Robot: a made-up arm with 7 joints.
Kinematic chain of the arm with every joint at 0, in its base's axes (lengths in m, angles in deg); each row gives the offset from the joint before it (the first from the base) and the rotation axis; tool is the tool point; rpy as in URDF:
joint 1: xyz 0 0 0.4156 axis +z
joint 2: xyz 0 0 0 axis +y
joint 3: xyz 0 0 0.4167 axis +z
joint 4: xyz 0.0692 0 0 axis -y
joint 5: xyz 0.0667 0 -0.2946 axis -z
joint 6: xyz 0 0 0 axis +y
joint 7: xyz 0.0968 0 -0.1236 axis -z
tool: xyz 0 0 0 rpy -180 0 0
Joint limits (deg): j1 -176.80..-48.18 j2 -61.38..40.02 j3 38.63..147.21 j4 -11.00..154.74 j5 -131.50..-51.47 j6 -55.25..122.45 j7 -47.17..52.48
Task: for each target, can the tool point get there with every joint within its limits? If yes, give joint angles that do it. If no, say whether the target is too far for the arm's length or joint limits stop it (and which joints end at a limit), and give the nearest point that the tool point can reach.
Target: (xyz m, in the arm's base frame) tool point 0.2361 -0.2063 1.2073
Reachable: yes | joints -110.61 13.39 90.92 138.67 -78.81 10.36 -2.78
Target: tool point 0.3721 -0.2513 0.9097
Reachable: yes | joints -126.46 13.41 122.81 90.34 -85.90 95.00 12.32
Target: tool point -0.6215 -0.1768 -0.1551
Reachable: no: joint limits stop it (at a limit: joint 1, joint 2, joint 3) | nearest point -0.4081 -0.2100 0.3041 | short by 0.507 m
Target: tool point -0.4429 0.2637 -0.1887
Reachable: no: joint limits stop it (at a limit: joint 1, joint 2, joint 3) | nearest point -0.1986 0.3619 0.1722 | short by 0.447 m
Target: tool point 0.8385 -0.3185 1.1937
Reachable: no: too far | nearest point 0.6214 -0.2101 0.9936 | short by 0.315 m
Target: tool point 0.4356 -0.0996 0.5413
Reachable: yes | joints -124.04 -40.38 112.49 38.55 -115.52 96.85 -11.17
